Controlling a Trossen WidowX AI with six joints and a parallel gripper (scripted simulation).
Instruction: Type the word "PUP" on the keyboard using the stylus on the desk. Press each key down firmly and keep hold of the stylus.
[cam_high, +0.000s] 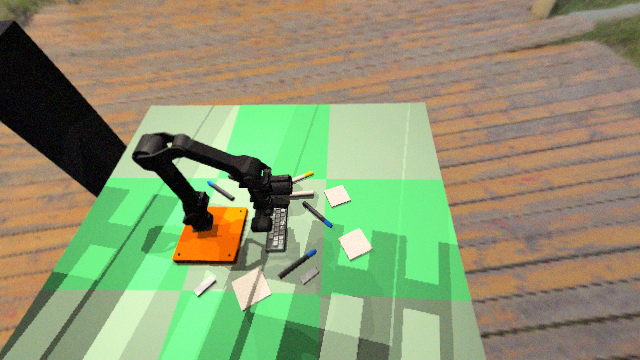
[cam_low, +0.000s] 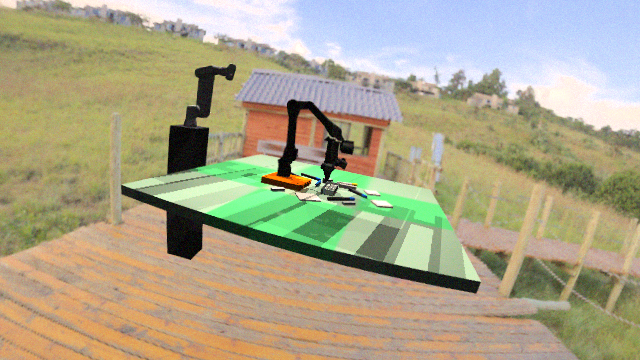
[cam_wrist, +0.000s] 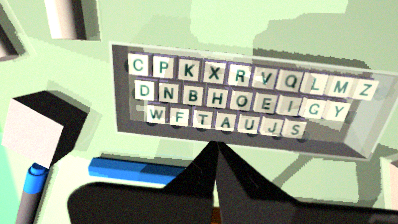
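My gripper tip is now 5 cm past the blue stylus, 3 cm to the right of it and 3 cm above it. The rest, counted from my gripper tip: white sheet (22 cm to the right, 7 cm behind, 4 cm below).
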